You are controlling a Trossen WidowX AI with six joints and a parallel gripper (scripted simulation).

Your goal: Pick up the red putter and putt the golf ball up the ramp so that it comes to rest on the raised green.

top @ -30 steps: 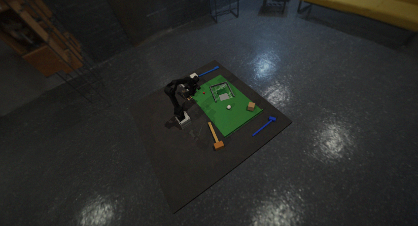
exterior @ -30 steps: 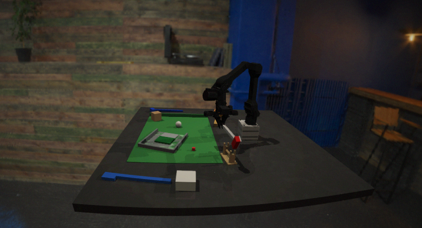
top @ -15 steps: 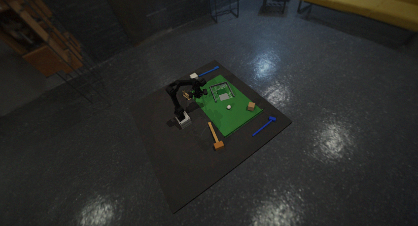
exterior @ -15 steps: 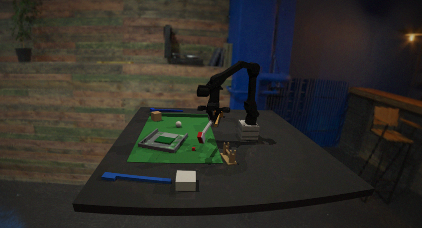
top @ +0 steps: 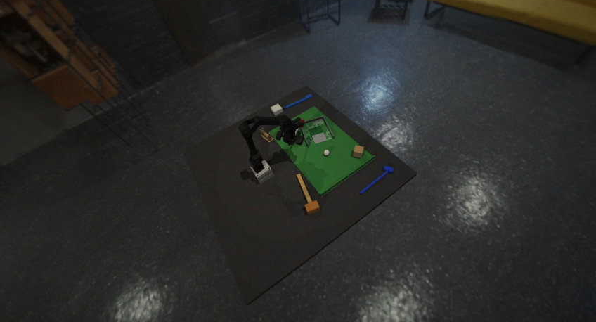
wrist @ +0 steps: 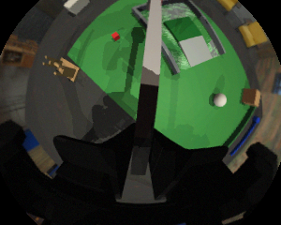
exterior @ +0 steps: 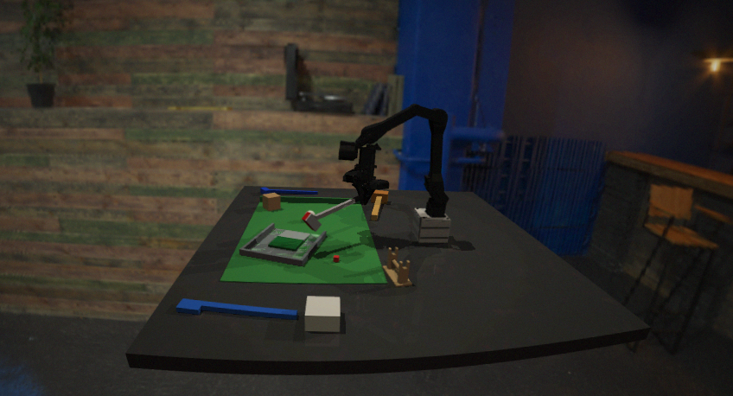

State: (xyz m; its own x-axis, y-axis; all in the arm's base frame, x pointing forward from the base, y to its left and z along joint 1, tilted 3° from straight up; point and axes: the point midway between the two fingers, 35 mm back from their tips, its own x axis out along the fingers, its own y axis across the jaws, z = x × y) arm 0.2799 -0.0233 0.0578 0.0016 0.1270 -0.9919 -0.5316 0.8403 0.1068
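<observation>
My gripper tip is 100 mm short of the red putter, 70 mm to the right of it and 10 mm below it. The rest, counted from my gripper tip: small red marker: 190 mm to the left, 120 mm below, 120 mm ahead; then green mat: 200 mm ahead, 130 mm below, 50 mm to the right; then white golf ball: 180 mm ahead, 170 mm to the right, 100 mm below.
</observation>
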